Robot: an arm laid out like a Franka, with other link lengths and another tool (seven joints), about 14 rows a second.
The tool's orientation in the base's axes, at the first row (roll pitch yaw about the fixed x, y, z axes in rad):
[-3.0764, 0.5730, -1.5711]
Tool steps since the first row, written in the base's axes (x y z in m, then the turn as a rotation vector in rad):
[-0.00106, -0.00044, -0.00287, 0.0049, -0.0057, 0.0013]
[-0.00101, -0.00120, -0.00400, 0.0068, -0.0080, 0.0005]
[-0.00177, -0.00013, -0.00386, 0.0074, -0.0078, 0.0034]
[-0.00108, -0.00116, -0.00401, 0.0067, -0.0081, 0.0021]
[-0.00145, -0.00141, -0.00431, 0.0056, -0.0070, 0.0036]
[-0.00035, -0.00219, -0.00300, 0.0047, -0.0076, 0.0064]
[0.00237, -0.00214, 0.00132, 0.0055, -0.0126, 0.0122]
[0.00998, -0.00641, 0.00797, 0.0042, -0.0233, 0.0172]
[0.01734, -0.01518, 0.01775, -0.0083, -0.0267, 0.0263]
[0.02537, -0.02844, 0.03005, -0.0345, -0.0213, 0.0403]
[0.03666, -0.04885, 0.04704, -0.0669, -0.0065, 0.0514]
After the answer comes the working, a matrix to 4 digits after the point.
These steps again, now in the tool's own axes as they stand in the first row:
[0.00193, 0.00120, 0.00210, 0.0041, -0.0052, -0.0039]
[0.00318, 0.00118, 0.00264, 0.0064, -0.0071, -0.0043]
[0.00220, 0.00197, 0.00305, 0.0047, -0.0078, -0.0066]
[0.00315, 0.00126, 0.00266, 0.0057, -0.0071, -0.0057]
[0.00352, 0.00163, 0.00276, 0.0039, -0.0060, -0.0064]
[0.00347, 0.00044, 0.00131, 0.0029, -0.0053, -0.0092]
[0.00108, -0.00251, -0.00211, 0.0040, -0.0066, -0.0167]
[0.00106, -0.01062, -0.00950, 0.0103, -0.0060, -0.0268]
[0.00313, -0.01882, -0.02196, 0.0082, 0.0059, -0.0370]
[0.00760, -0.02797, -0.03893, -0.0039, 0.0315, -0.0476]
[0.01554, -0.04090, -0.06348, -0.0224, 0.0637, -0.0510]

The tool's axes in the first row as the columns of a matrix, in the base's axes (rounded; the answer above uses it unrounded):
[-0.0003, -0.9979, 0.0653]
[-0.8403, 0.0356, 0.5410]
[-0.5422, -0.0547, -0.8385]

